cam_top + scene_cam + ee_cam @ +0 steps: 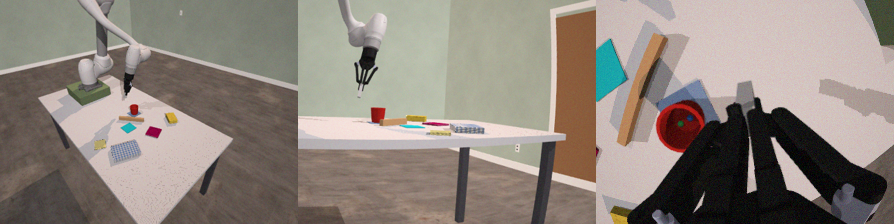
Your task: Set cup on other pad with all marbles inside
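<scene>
The red cup is 10 cm ahead of my hand, 1 cm to the left of it and 13 cm below it. Round my hand: wooden rail 16 cm ahead, 7 cm to the right, 15 cm below; blue marble 9 cm ahead, 1 cm to the left, 14 cm below; teal pad 22 cm ahead, 15 cm to the right, 16 cm below.
</scene>
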